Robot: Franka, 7 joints.
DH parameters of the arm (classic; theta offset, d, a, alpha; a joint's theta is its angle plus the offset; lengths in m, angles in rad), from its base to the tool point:
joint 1: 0 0.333 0 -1.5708
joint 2: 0 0 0 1.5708
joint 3: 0 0.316 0.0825 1.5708
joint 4: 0 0 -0.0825 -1.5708
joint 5: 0 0.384 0 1.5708
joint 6: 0 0 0.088 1.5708
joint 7: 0 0.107 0 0
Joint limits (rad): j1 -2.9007..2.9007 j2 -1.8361..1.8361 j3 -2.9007..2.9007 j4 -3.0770..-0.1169 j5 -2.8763..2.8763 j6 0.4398..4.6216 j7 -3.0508..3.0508
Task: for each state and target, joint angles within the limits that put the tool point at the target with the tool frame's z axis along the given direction. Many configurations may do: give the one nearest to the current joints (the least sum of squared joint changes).
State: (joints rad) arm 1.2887 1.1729 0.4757 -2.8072 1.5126 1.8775 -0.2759
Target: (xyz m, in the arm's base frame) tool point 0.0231 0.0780 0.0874 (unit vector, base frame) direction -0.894 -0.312 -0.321
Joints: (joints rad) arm 1.2348 0.4145 -0.1946 -3.0674 0.8376 2.0821 -0.2759
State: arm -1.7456 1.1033 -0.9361 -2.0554 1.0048 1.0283 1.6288
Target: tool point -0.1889 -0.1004 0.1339 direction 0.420 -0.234 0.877
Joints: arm -2.3838 0.9726 -0.3548 -2.3742 0.3602 0.4398 1.6288
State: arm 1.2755 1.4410 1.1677 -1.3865 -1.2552 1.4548 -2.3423
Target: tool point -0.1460 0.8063 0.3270 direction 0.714 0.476 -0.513
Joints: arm 1.4734 1.1879 0.8782 -0.8171 -1.8593 1.7284 -2.3423
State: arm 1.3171 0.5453 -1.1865 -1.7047 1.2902 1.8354 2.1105
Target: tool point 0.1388 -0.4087 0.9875 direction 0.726 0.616 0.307
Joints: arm 0.7183 -0.4693 -1.4620 -0.8972 1.3714 1.5677 2.1105
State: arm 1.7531 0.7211 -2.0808 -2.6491 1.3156 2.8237 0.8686
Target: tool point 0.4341 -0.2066 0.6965 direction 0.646 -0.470 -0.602
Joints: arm 1.5028 0.7382 -2.2792 -2.0375 0.8485 2.3962 0.8686
